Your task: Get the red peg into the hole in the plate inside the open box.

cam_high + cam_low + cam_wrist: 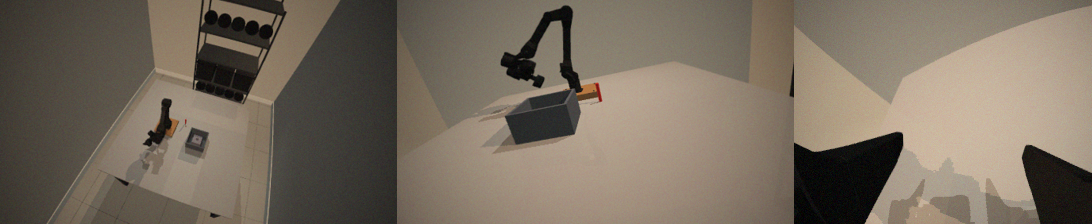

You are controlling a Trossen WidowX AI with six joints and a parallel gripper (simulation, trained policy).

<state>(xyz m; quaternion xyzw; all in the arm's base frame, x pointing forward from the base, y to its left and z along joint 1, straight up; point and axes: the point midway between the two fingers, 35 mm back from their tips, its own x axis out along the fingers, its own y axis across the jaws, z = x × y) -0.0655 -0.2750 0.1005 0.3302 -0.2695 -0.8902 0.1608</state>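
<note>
Right now the red peg is 420 mm to the left of my gripper tip, 240 mm ahead of it and 70 mm below it. Also, from my gripper tip: light plate: 440 mm ahead, 260 mm to the left, 70 mm below; dark box: 440 mm ahead, 260 mm to the left, 80 mm below.
</note>
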